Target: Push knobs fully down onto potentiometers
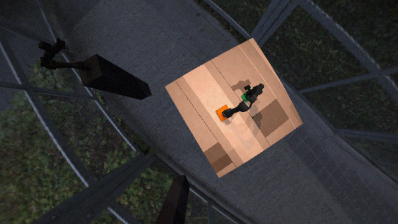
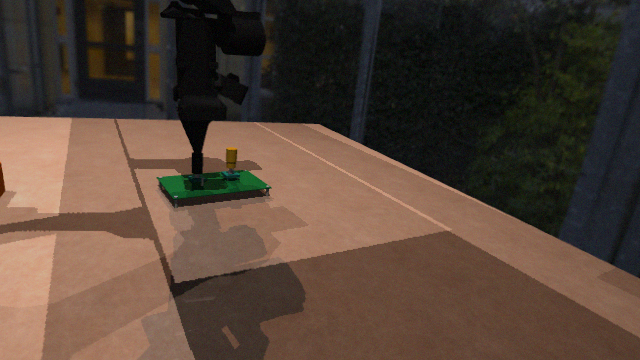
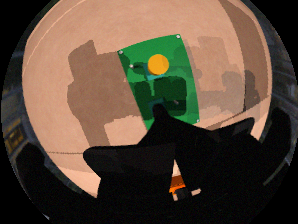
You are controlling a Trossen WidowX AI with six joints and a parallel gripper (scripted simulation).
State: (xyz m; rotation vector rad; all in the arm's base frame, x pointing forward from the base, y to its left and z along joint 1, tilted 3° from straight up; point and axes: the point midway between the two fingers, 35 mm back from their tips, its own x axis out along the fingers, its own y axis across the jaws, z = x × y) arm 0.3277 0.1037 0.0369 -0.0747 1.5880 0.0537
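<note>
Right now my gripper tip is 5 cm short of the yellow knob and 1 cm above it. From my gripper tip the other things lie so: potentiometer: 3 cm below.
</note>
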